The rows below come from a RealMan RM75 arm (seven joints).
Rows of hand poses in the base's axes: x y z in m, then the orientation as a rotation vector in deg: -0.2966 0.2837 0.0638 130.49 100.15 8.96; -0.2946 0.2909 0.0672 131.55 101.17 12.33; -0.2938 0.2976 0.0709 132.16 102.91 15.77; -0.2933 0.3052 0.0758 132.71 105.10 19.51; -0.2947 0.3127 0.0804 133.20 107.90 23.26; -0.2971 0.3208 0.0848 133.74 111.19 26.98; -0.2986 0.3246 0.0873 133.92 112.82 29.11; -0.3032 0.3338 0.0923 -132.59 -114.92 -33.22; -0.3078 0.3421 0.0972 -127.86 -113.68 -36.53; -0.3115 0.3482 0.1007 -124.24 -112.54 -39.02; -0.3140 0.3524 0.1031 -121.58 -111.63 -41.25; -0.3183 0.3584 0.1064 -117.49 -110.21 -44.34; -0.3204 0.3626 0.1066 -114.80 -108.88 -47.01; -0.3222 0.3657 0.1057 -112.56 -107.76 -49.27; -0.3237 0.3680 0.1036 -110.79 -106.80 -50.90; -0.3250 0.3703 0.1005 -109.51 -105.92 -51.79; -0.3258 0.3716 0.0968 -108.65 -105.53 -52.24; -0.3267 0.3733 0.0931 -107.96 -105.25 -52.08; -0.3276 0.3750 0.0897 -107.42 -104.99 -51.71; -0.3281 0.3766 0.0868 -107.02 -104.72 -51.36; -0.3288 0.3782 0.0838 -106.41 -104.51 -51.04; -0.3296 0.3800 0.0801 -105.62 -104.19 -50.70
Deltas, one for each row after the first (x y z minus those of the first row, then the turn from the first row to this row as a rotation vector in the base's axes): 0.0020 0.0072 0.0034 2.65 -0.75 0.50; 0.0028 0.0139 0.0071 5.36 -1.37 1.57; 0.0033 0.0215 0.0120 8.38 -1.89 2.93; 0.0019 0.0290 0.0166 11.64 -2.08 4.62; -0.0005 0.0371 0.0210 15.15 -1.90 6.50; -0.0020 0.0409 0.0235 17.00 -1.93 7.48; -0.0066 0.0501 0.0285 21.43 -1.51 9.60; -0.0112 0.0584 0.0334 25.73 -1.35 11.55; -0.0149 0.0645 0.0369 29.11 -1.24 13.00; -0.0174 0.0687 0.0393 31.70 -1.47 14.07; -0.0217 0.0747 0.0426 35.60 -1.70 15.73; -0.0238 0.0789 0.0428 38.51 -2.26 16.70; -0.0256 0.0820 0.0419 40.93 -2.82 17.51; -0.0271 0.0843 0.0398 42.86 -3.17 18.11; -0.0284 0.0866 0.0367 44.32 -3.18 18.45; -0.0292 0.0879 0.0330 45.15 -3.13 18.76; -0.0301 0.0896 0.0293 45.72 -2.72 19.00; -0.0310 0.0913 0.0259 46.15 -2.20 19.16; -0.0315 0.0929 0.0230 46.52 -1.73 19.23; -0.0322 0.0945 0.0200 46.96 -1.24 19.45; -0.0330 0.0963 0.0163 47.58 -0.64 19.72
